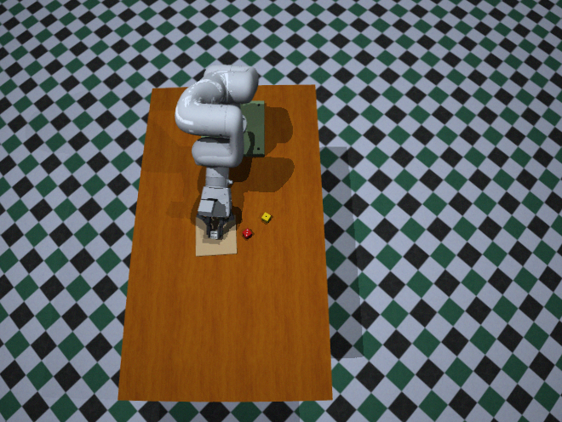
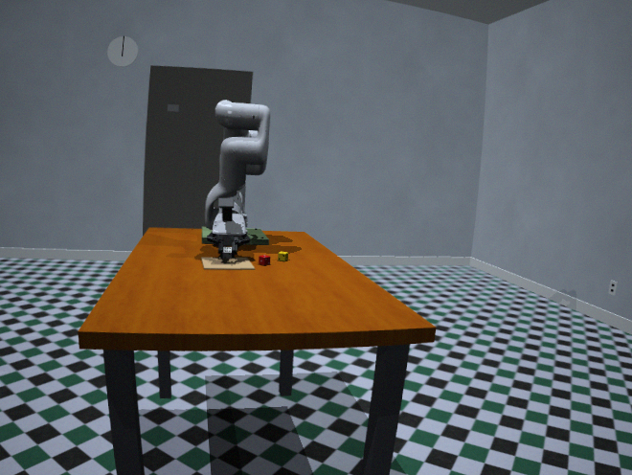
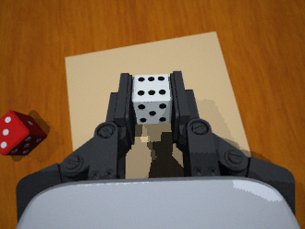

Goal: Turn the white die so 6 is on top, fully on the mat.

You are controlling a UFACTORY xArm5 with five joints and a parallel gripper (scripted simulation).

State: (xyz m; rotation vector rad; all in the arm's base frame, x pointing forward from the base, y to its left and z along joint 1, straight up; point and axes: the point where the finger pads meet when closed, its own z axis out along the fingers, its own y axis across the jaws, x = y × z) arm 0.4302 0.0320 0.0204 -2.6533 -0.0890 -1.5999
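The tan mat is 4 cm below my hand. Also, from my hand: yellow die (16 cm to the left, 8 cm behind, 3 cm below); then white die (1 cm below, 1 cm ahead); then red die (11 cm to the left, 3 cm below, 2 cm behind).
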